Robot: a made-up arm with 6 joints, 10 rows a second.
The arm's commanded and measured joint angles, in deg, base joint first. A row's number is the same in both.
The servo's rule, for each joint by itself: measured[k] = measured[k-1] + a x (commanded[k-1-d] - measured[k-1]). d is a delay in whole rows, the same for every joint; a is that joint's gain. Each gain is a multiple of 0.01, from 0.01 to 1. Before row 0 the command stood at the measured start. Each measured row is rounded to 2 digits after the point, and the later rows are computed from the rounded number. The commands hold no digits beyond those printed.
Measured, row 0:
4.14, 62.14, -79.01, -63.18, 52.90, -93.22
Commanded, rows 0 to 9:
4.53, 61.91, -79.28, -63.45, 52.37, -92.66
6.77, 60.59, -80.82, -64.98, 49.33, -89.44
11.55, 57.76, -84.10, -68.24, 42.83, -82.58
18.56, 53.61, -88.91, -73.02, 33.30, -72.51
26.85, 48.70, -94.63, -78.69, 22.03, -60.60
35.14, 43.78, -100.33, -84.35, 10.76, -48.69
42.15, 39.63, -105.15, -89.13, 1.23, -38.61
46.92, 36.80, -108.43, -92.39, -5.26, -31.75
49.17, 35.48, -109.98, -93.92, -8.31, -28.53
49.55, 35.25, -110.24, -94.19, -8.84, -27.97
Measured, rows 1 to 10:
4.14, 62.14, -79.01, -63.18, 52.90, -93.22
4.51, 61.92, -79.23, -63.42, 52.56, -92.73
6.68, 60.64, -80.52, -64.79, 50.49, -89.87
11.36, 57.88, -83.42, -67.83, 45.59, -83.53
18.27, 53.78, -87.87, -72.40, 37.72, -73.94
26.51, 48.90, -93.35, -77.94, 27.68, -62.33
34.79, 43.98, -99.00, -83.58, 16.85, -50.46
41.86, 39.80, -103.98, -88.46, 6.85, -40.15
46.72, 36.92, -107.58, -91.92, -0.90, -32.84
49.07, 35.54, -109.52, -93.68, -5.64, -29.09
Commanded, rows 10 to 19:
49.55, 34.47, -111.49, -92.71, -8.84, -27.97
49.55, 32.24, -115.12, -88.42, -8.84, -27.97
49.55, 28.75, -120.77, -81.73, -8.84, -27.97
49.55, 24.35, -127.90, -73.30, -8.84, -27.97
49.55, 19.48, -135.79, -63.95, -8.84, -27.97
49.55, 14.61, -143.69, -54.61, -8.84, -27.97
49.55, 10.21, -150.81, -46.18, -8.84, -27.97
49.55, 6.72, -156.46, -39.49, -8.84, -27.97
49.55, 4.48, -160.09, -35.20, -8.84, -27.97
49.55, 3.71, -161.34, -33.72, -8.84, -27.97
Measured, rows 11 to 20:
49.53, 35.26, -110.10, -94.13, -7.69, -28.12
49.55, 34.50, -111.23, -92.88, -8.43, -27.99
49.55, 32.33, -114.38, -88.96, -8.69, -27.97
49.55, 28.89, -119.56, -82.60, -8.79, -27.97
49.55, 24.53, -126.32, -74.42, -8.82, -27.97
49.55, 19.68, -133.99, -65.21, -8.83, -27.97
49.55, 14.81, -141.85, -55.88, -8.84, -27.97
49.55, 10.39, -149.11, -47.34, -8.84, -27.97
49.55, 6.87, -155.06, -40.43, -8.84, -27.97
49.55, 4.58, -159.13, -35.83, -8.84, -27.97

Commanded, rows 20 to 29:
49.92, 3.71, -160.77, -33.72, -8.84, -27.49
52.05, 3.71, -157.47, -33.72, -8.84, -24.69
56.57, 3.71, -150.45, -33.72, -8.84, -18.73
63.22, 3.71, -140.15, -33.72, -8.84, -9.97
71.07, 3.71, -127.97, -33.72, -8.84, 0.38
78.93, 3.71, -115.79, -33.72, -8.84, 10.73
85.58, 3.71, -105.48, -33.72, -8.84, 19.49
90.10, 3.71, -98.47, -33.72, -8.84, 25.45
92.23, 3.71, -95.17, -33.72, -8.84, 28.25
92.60, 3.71, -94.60, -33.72, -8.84, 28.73
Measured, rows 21 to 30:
49.55, 3.74, -160.92, -33.97, -8.84, -27.97
49.91, 3.71, -160.80, -33.75, -8.84, -27.55
51.96, 3.71, -158.10, -33.72, -8.84, -25.06
56.39, 3.71, -151.90, -33.72, -8.84, -19.55
62.95, 3.71, -142.38, -33.72, -8.84, -11.22
70.75, 3.71, -130.71, -33.72, -8.84, -1.13
78.60, 3.71, -118.62, -33.72, -8.84, 9.19
85.30, 3.71, -107.98, -33.72, -8.84, 18.15
89.91, 3.71, -100.28, -33.72, -8.84, 24.50
92.14, 3.71, -96.14, -33.72, -8.84, 27.76

